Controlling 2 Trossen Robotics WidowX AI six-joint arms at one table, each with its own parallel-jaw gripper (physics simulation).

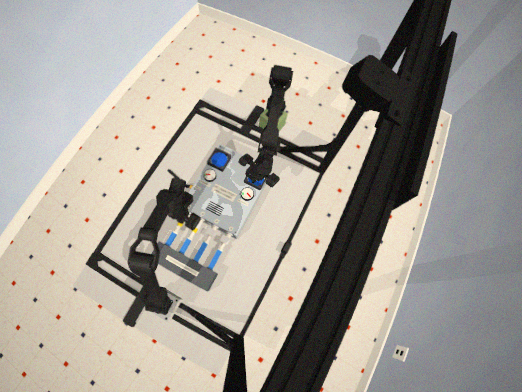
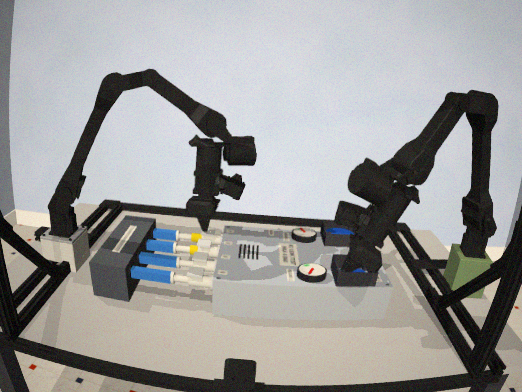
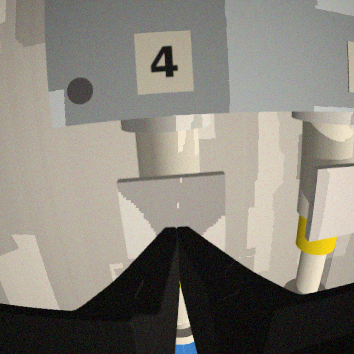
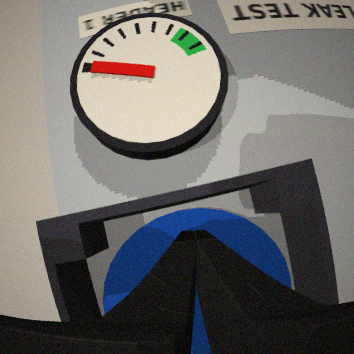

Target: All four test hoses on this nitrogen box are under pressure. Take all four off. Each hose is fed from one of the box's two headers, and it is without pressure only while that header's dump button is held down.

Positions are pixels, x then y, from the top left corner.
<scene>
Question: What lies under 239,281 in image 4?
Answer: My right gripper.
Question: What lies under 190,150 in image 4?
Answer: A grey nitrogen box.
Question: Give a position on a blue dump button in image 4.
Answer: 139,252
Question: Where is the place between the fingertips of my left gripper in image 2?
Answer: At 204,231
</scene>
